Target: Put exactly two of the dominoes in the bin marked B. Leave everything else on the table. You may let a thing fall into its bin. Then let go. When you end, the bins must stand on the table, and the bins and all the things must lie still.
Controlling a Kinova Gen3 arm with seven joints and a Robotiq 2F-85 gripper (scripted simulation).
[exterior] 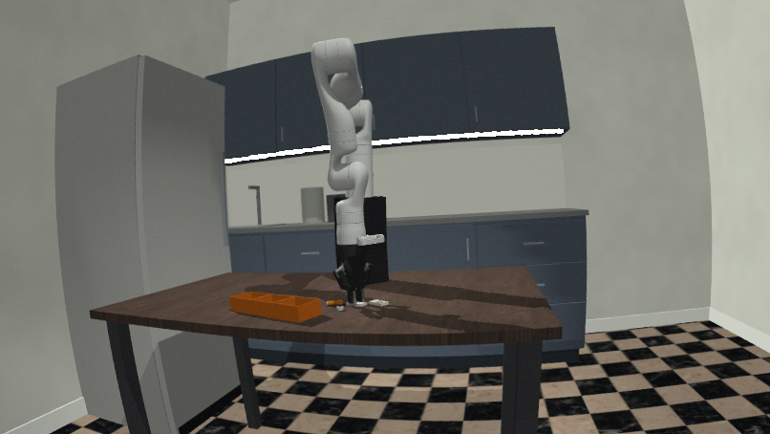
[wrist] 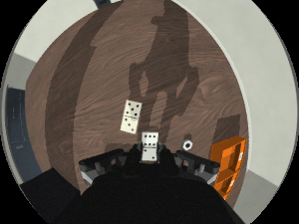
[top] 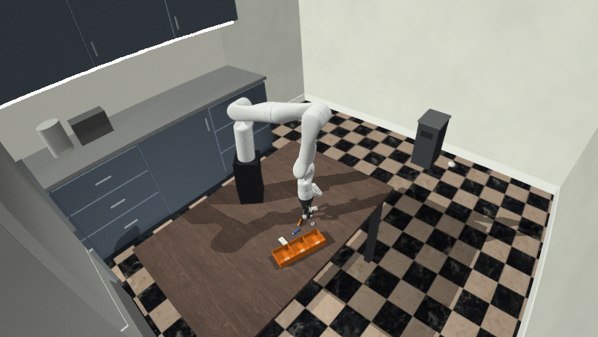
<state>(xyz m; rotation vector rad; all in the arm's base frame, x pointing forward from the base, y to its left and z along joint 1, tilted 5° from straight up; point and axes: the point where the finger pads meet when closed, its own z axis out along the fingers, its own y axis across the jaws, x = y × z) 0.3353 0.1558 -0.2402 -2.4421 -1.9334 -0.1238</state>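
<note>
Right now my hand is 150 mm short of the orange bin tray and 160 mm to the left of it. Also, from my hand: blue marker: 50 mm ahead, 110 mm to the right, 20 mm below; small nut: 60 mm ahead, 10 mm to the right, 20 mm below; orange marker: 10 mm ahead, 60 mm to the right, 20 mm below.
</note>
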